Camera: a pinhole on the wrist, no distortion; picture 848 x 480 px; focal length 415.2 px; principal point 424.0 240.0 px. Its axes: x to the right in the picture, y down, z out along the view. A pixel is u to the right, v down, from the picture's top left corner.
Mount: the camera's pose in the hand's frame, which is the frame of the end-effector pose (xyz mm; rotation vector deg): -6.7 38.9 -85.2 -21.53 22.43 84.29
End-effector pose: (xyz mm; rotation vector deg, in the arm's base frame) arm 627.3 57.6 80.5 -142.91 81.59 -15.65
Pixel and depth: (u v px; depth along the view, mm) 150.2 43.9 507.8
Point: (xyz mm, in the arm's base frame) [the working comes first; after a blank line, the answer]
In the camera's frame: -334.9 -239.8 507.8

915.1 -55.6 -397.7
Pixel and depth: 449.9 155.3 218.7
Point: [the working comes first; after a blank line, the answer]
In the camera's frame: 13.6 -44.6 218.7

555.0 -41.6 -61.2
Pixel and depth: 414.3 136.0 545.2
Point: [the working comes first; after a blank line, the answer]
In the camera's frame: -12.7 -136.6 545.2

588.3 -149.5 -382.1
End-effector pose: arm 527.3 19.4 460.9 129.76 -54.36 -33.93
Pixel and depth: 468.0 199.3 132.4
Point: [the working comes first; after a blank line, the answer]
In the camera's frame: 14.0 -13.0 132.4

465.3 -60.6 518.0
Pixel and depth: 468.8 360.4 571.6
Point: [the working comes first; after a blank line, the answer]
In the camera's frame: 61.7 165.8 571.6

17.7 -214.1 462.1
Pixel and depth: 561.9 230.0 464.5
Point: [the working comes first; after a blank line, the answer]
In the camera's frame: 154.3 -11.2 464.5

206.1 -309.8 543.7
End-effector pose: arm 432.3 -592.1 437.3 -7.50 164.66 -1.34
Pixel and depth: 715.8 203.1 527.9
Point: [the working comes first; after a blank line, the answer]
In the camera's frame: 371.0 -46.9 527.9

359.6 9.2 203.5
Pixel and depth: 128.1 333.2 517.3
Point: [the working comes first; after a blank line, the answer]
In the camera's frame: -368.7 116.1 517.3

704.2 -614.8 -52.8
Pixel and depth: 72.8 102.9 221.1
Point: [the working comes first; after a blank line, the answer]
In the camera's frame: -187.0 -73.0 221.1

428.4 -623.8 230.6
